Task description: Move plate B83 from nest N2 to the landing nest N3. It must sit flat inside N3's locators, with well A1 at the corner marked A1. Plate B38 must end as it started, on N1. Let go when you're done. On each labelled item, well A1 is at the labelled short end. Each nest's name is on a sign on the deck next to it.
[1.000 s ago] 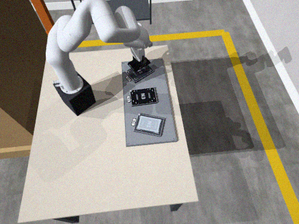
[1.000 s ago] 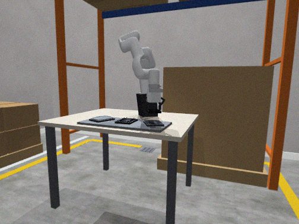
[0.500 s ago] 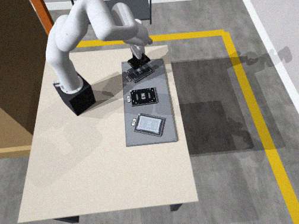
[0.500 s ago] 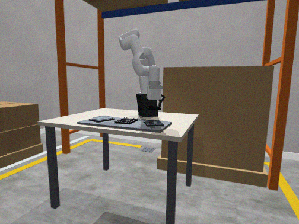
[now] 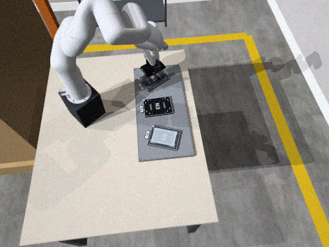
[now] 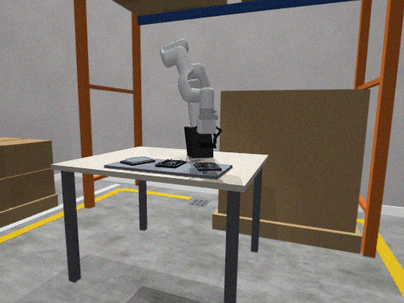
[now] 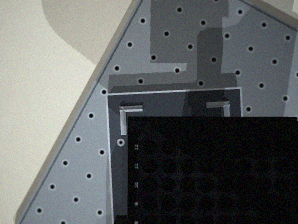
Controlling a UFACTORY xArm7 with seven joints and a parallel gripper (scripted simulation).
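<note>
My hand is 20 mm past the black nest, 200 mm to the left of it and 130 mm above it. Round my hand: dark multi-well plate: 10 mm below; light grey plate: 30 mm behind, 410 mm to the right, 110 mm below.
</note>
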